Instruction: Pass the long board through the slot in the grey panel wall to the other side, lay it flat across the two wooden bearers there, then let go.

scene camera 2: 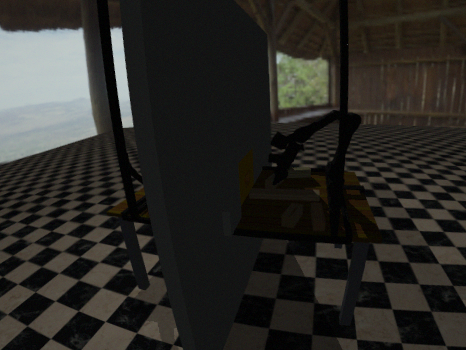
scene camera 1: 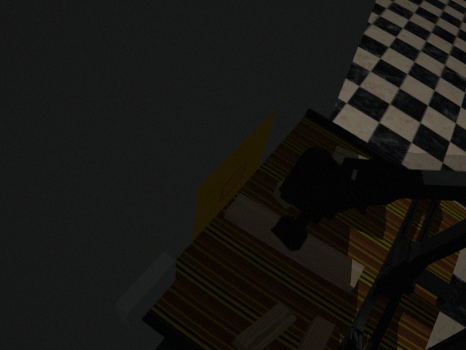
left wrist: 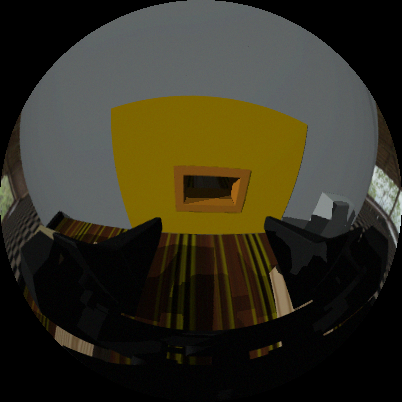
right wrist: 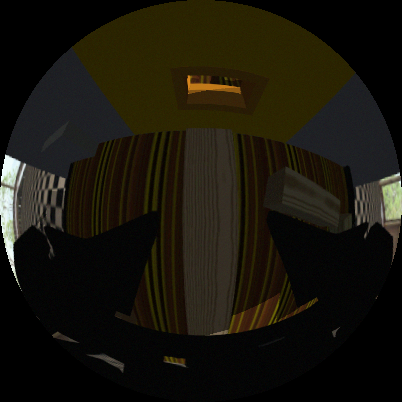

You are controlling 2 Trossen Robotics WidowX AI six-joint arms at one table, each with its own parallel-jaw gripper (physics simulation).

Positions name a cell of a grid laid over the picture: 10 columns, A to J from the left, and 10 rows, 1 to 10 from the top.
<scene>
My left gripper (left wrist: F6) is open, holding nothing. My right gripper (scene camera 1: G7) is open and holds nothing. I also see a slot (right wrist: F3) and a grey block (left wrist: I6).
My right gripper is seen too in the right wrist view (right wrist: F6). The slot is seen too in the left wrist view (left wrist: E5).
</scene>
